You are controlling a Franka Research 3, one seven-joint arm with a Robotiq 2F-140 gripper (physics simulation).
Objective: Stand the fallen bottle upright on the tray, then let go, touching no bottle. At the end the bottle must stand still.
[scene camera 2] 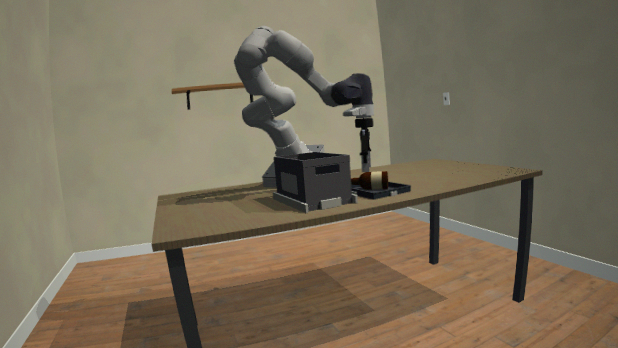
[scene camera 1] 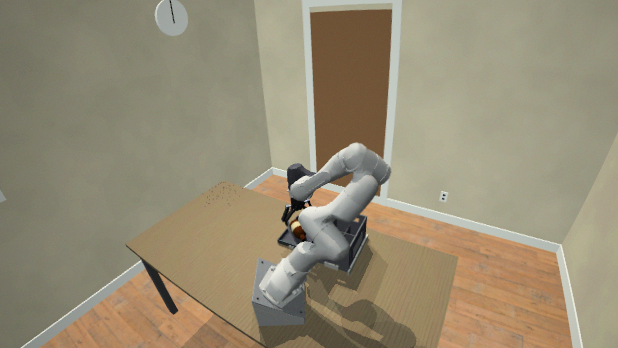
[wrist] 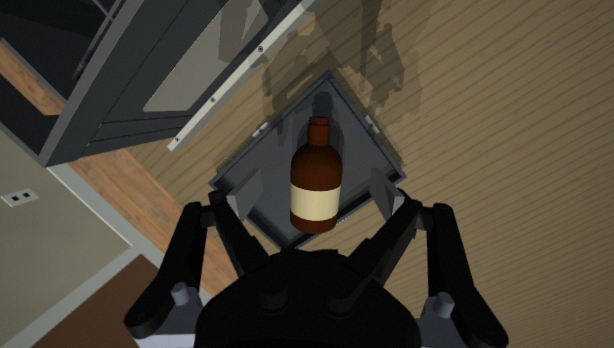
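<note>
A brown bottle [scene camera 1: 298, 229] [scene camera 2: 374, 180] [wrist: 316, 172] with a cream label lies on its side on the dark square tray [scene camera 2: 403, 189] [wrist: 360, 120]. In the wrist view its neck points to the top and its base is at the bottom, near the tray's lower corner. In scene camera 2 its neck points left, toward the crate. My gripper [wrist: 314, 180] is open and points down above the bottle, with one finger on each side of the label end. Its fingertips [scene camera 2: 366, 167] show just above the bottle in scene camera 2. In scene camera 1 the arm hides part of the tray and bottle.
A dark crate with compartments [scene camera 1: 358, 239] [scene camera 2: 327, 182] [wrist: 120, 100] stands close beside the tray on the neck side, with light rails [scene camera 2: 330, 203] [wrist: 212, 99] along its foot. The arm's grey base block [scene camera 1: 278, 314] stands on the wooden table [scene camera 1: 200, 250] [scene camera 2: 225, 220].
</note>
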